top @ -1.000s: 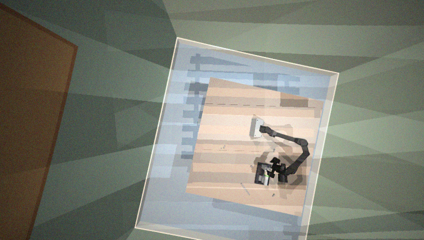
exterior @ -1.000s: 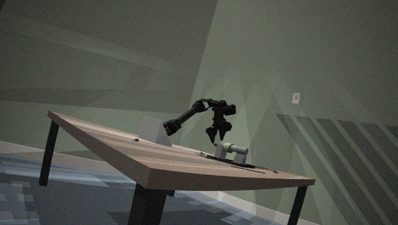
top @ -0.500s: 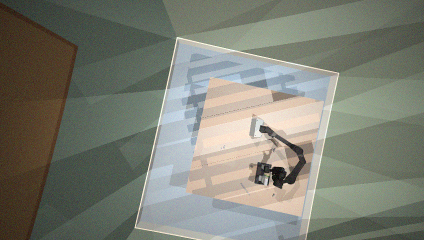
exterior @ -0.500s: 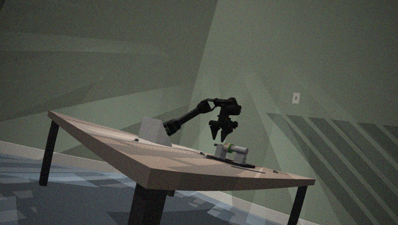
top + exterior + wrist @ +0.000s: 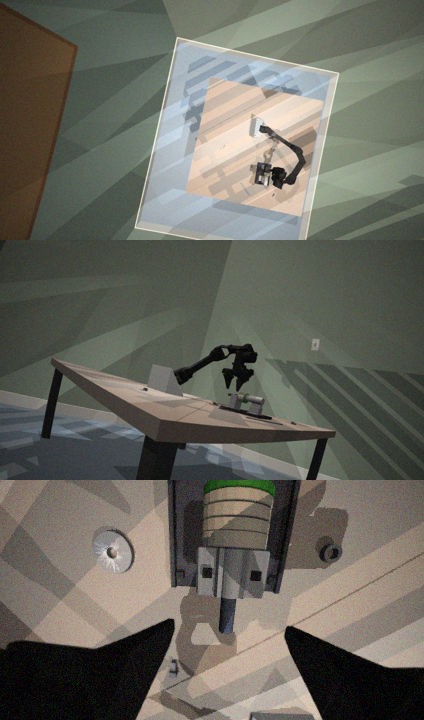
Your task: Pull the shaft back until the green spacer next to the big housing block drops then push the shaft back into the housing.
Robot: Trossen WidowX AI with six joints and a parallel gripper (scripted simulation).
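The dark shaft is 50 mm ahead of my gripper tip, 30 mm below it and 10 mm to the left of it. Also, from my gripper tip: green spacer 100 mm ahead, 30 mm below, 20 mm to the left.
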